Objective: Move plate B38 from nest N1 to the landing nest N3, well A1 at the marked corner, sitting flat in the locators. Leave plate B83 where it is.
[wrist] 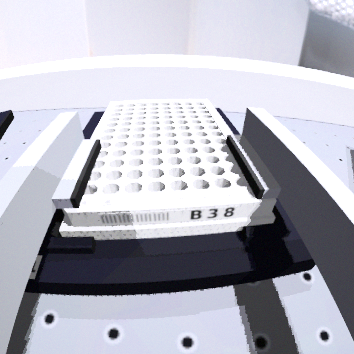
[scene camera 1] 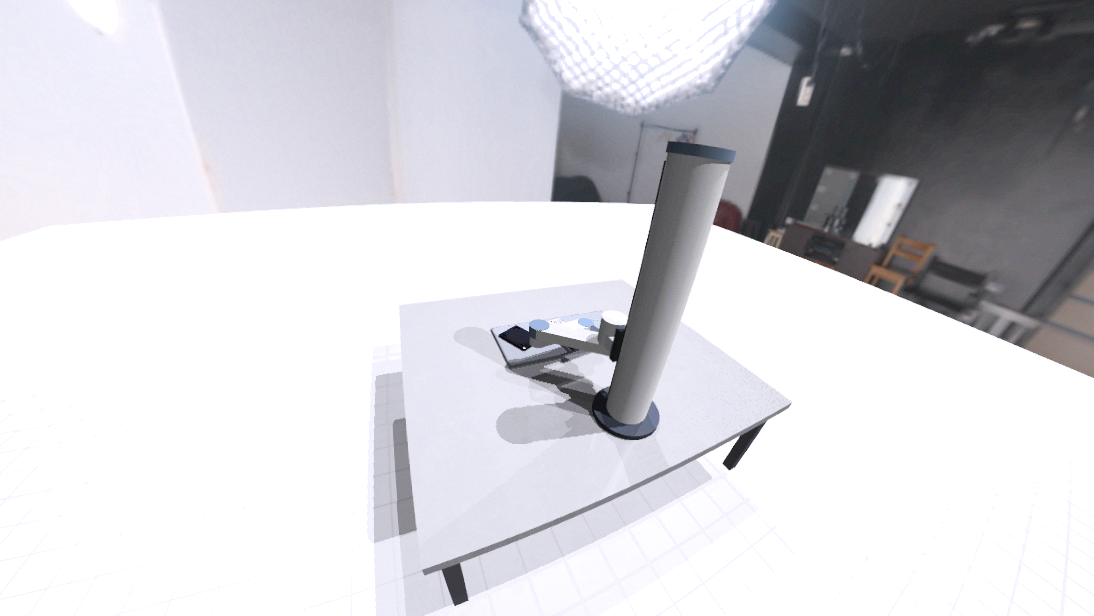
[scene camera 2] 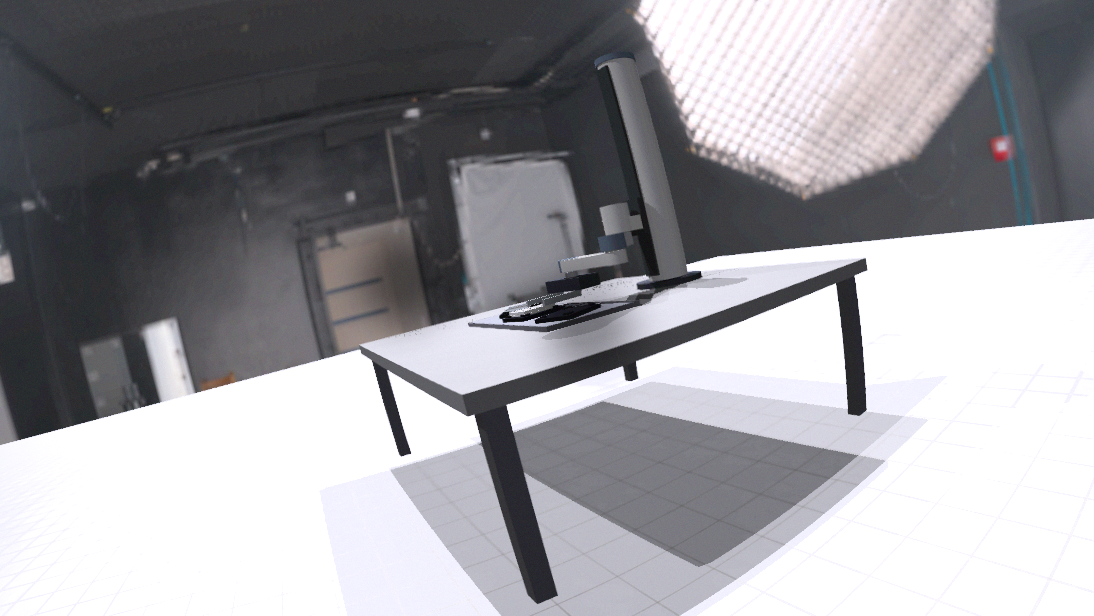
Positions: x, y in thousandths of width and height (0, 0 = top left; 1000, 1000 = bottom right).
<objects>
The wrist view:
gripper: 462, 352
dark nest: 425, 750
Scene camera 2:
gripper: 489, 493
</objects>
